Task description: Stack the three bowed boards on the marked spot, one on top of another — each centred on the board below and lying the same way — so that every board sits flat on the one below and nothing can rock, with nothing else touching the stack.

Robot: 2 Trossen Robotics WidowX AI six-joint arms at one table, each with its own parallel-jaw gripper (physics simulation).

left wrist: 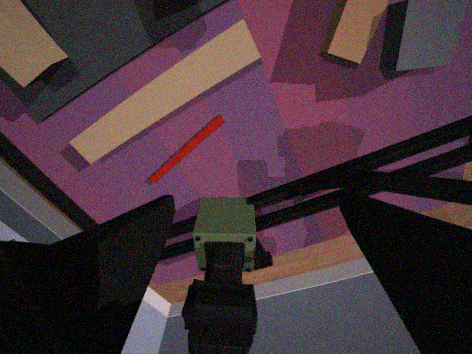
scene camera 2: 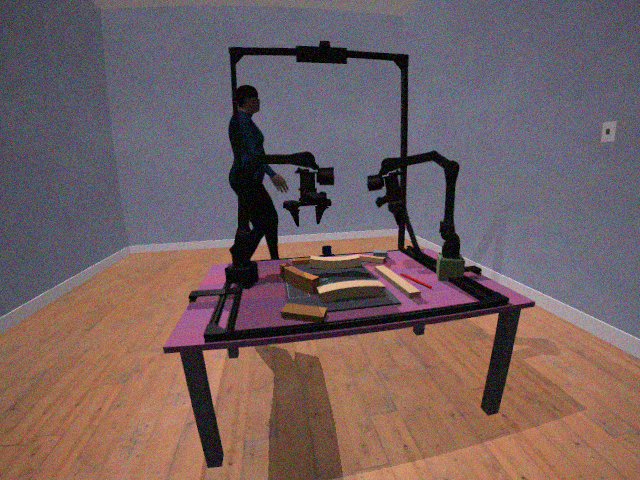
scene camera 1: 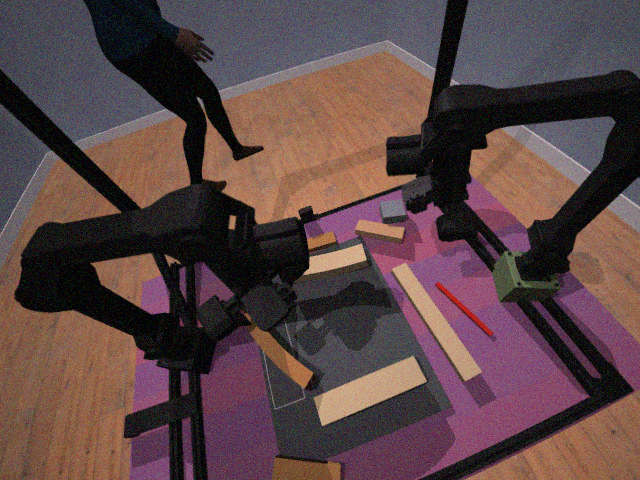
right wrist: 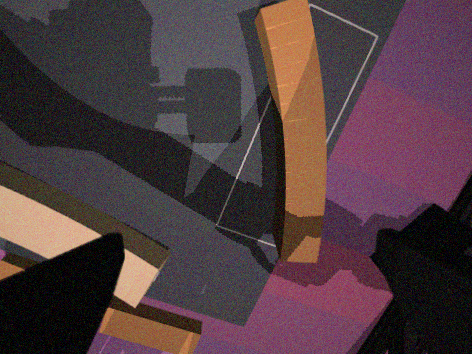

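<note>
An orange bowed board lies askew across the white outline of the marked spot; it looks set on its long edge, bowing sideways. A pale bowed board arches up on the dark mat's front part; its end shows in the left wrist view. Another pale bowed board lies at the back, its middle dipping in scene camera 2. My right gripper is open, above the orange board. My left gripper is open, high at the right.
A long straight pale board and red stick lie right of the mat. Tan block, grey block and orange block are behind. Another orange block lies in front.
</note>
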